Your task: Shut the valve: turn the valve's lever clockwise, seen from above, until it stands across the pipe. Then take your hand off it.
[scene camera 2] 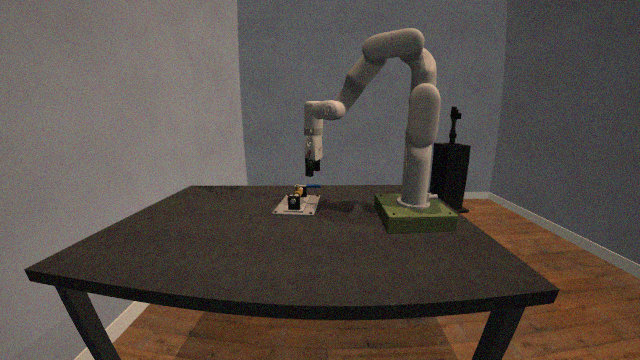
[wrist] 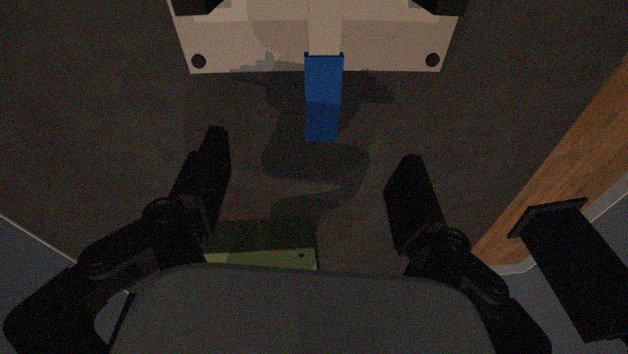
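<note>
The valve's blue lever [scene camera 2: 314,186] [wrist: 323,97] points from the valve toward the robot's base side. In the wrist view it stands square to the line between the two black pipe blocks, so across the pipe. The pale base plate [scene camera 2: 312,202] [wrist: 390,55] lies on the table, with the orange valve body [scene camera 2: 299,191] over it. The pipe itself does not show in the wrist view. My gripper [scene camera 2: 312,173] [wrist: 314,161] is wide open and empty, above the valve and clear of the lever, its fingers pointing down.
The dark table [scene camera 2: 280,250] carries the plate and the green base block [scene camera 2: 420,220] [wrist: 265,257] under my arm. Black pipe blocks [scene camera 2: 294,202] [wrist: 192,6] stand on the plate. A black pedestal [scene camera 2: 450,172] [wrist: 570,270] with a small dark device stands behind the table.
</note>
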